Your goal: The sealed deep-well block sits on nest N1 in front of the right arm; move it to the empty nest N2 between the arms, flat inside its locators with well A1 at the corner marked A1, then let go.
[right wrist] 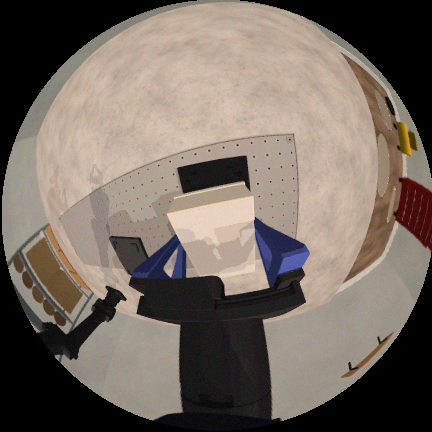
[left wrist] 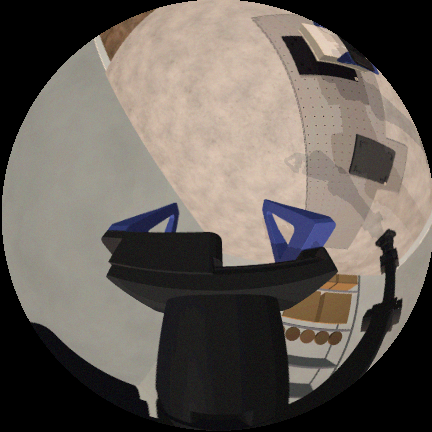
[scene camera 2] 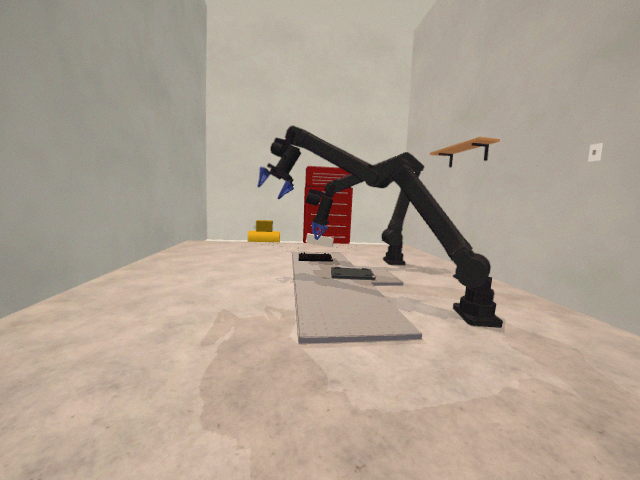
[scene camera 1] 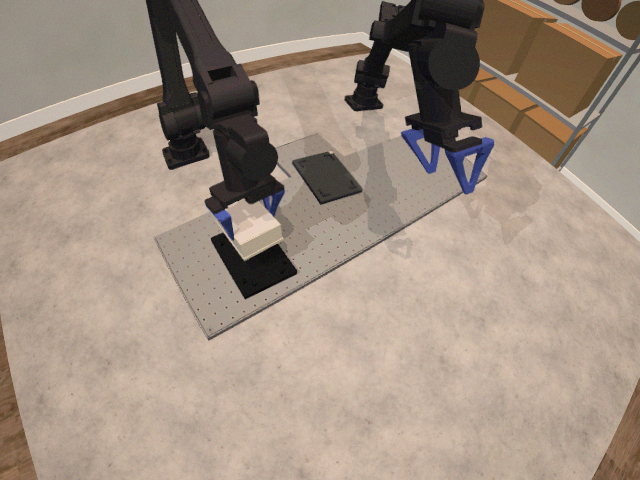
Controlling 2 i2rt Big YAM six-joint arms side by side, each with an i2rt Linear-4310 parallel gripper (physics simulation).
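Observation:
The cream sealed deep-well block is held roughly level above black nest N1, with a gap beneath it. My right gripper is shut on the block, one blue finger at each side. Dark grey nest N2 is empty, with raised corner locators; a small pale mark shows at its far corner in scene camera 1. The block's A1 marking cannot be read. My left gripper is open and empty, high up.
Both nests stand on a perforated grey board. The left arm hangs over the board's right end in scene camera 1. Shelves with cardboard boxes stand behind; a red cabinet is at the back in scene camera 2.

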